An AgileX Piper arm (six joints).
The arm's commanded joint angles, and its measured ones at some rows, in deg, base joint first. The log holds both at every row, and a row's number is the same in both.
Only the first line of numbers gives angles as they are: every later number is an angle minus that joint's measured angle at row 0.
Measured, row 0:
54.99 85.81 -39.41 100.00 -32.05 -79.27
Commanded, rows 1 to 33:
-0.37 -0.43 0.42 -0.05 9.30 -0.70
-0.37 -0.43 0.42 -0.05 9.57 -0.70
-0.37 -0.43 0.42 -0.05 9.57 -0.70
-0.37 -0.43 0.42 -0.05 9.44 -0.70
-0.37 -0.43 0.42 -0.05 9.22 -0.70
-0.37 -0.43 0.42 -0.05 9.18 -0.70
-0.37 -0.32 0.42 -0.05 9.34 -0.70
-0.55 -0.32 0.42 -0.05 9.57 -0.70
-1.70 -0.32 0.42 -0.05 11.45 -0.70
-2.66 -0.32 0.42 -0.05 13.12 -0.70
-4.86 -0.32 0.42 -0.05 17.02 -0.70
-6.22 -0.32 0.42 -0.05 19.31 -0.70
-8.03 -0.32 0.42 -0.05 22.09 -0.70
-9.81 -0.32 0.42 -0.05 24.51 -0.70
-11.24 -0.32 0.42 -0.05 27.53 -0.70
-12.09 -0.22 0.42 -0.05 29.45 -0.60
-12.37 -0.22 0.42 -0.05 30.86 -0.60
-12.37 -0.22 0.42 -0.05 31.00 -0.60
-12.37 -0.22 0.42 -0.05 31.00 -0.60
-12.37 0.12 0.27 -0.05 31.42 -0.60
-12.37 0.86 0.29 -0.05 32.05 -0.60
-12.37 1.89 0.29 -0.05 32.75 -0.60
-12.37 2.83 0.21 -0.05 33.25 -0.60
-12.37 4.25 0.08 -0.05 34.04 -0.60
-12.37 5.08 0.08 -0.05 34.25 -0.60
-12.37 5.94 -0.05 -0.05 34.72 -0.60
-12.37 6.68 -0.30 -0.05 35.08 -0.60
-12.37 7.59 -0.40 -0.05 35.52 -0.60
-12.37 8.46 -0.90 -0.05 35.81 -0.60
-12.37 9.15 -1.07 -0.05 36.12 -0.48
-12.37 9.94 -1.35 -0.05 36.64 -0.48
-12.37 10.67 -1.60 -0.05 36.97 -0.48
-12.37 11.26 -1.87 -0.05 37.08 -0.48
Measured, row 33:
-12.00 8.92 -0.92 0.10 35.66 -0.42
